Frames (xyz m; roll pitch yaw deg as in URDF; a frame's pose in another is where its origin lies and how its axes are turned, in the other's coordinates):
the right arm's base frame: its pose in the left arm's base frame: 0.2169 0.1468 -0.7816 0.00 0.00 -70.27
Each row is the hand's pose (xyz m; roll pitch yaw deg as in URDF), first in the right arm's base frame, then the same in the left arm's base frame.
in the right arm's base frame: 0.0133 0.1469 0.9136 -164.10 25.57 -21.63
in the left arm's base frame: 0.3597 0.1839 0.1320 -164.10 25.57 -91.90
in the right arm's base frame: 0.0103 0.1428 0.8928 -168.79 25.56 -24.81
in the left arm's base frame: 0.3548 0.1853 0.1112 -168.79 25.56 -95.08
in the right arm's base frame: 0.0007 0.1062 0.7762 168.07 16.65 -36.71
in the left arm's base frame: 0.3171 0.1820 -0.0054 168.07 16.65 -106.98
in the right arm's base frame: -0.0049 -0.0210 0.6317 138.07 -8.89 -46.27
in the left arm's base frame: 0.1955 0.1443 -0.1499 138.07 -8.89 -116.54
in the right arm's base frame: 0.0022 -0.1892 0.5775 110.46 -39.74 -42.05
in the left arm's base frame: 0.0395 0.0809 -0.2041 110.46 -39.74 -112.32
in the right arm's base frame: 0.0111 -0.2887 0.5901 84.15 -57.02 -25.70
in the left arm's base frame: -0.0511 0.0389 -0.1915 84.15 -57.02 -95.97
